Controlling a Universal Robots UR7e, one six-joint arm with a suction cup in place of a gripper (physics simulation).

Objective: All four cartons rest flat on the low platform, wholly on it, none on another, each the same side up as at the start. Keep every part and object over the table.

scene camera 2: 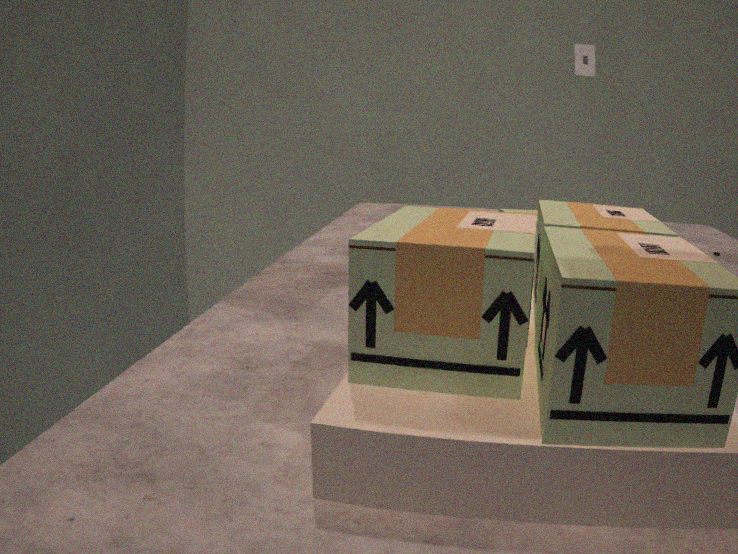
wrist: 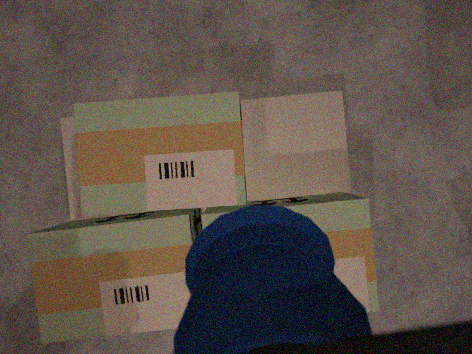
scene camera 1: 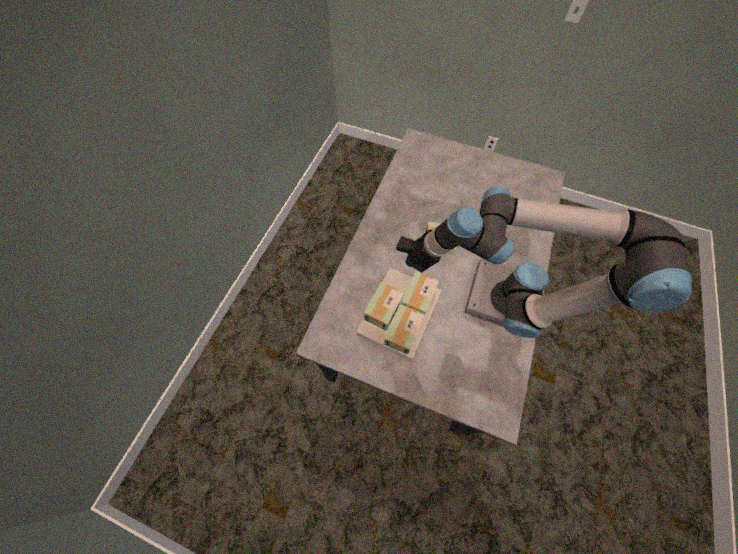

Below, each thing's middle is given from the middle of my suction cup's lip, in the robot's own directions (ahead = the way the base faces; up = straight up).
Right now my suction cup is 20 mm past the low platform (scene camera 1: pixel 366 330), 50 mm to the right of it and 350 mm above it.
